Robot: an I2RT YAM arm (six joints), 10 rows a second.
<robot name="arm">
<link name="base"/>
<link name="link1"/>
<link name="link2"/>
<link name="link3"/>
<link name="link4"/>
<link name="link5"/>
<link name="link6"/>
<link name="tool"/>
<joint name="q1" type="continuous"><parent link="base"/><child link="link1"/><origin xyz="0 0 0.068" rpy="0 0 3.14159"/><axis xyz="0 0 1"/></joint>
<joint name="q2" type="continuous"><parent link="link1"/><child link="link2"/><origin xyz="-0.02 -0.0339 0.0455" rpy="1.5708 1.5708 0"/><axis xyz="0 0 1"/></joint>
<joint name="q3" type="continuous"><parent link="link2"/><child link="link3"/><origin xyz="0 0.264 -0.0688" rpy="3.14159 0 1.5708"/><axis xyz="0 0 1"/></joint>
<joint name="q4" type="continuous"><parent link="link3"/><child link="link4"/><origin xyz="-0.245 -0.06 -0.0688" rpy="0 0 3.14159"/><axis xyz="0 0 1"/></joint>
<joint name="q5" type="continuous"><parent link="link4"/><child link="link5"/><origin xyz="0.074 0.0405 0.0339" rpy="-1.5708 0 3.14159"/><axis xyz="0 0 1"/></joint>
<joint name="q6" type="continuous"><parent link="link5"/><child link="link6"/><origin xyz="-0.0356 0 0.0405" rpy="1.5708 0 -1.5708"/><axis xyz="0 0 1"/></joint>
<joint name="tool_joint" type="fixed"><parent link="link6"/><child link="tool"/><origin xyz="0 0 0" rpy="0 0 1.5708"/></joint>
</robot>
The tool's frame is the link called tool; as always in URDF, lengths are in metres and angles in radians. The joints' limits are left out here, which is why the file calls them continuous.
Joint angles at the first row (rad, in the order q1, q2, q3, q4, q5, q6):
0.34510, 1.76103, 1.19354, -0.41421, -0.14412, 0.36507
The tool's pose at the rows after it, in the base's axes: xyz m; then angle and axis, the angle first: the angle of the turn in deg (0 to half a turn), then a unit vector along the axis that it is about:
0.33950, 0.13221, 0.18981, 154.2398, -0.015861, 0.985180, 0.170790
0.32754, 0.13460, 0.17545, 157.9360, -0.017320, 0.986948, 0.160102
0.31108, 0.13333, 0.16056, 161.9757, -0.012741, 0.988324, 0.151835
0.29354, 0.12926, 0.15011, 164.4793, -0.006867, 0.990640, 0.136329
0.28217, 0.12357, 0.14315, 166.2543, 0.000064, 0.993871, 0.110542
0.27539, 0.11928, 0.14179, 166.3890, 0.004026, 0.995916, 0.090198
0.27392, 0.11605, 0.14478, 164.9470, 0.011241, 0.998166, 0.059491
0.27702, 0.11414, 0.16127, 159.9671, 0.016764, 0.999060, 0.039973
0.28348, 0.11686, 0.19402, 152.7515, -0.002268, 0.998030, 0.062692
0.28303, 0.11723, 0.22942, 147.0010, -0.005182, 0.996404, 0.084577
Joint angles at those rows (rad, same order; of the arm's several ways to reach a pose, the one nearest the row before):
0.35584, 1.76866, 1.16745, -0.42637, -0.15953, 0.36815
0.37424, 1.77019, 1.12300, -0.44629, -0.15650, 0.37728
0.38806, 1.75803, 1.05709, -0.46163, -0.16105, 0.39567
0.39884, 1.72895, 0.98498, -0.46934, -0.14433, 0.41108
0.40037, 1.71200, 0.94193, -0.49219, -0.10760, 0.41723
0.40037, 1.69207, 0.91585, -0.50465, -0.07069, 0.41876
0.40036, 1.67671, 0.91274, -0.51854, -0.00326, 0.42334
0.39884, 1.63241, 0.92799, -0.51391, 0.06738, 0.42038
0.39885, 1.56499, 0.97393, -0.49248, 0.06753, 0.37750
0.40035, 1.49124, 1.02461, -0.50770, 0.06593, 0.36966

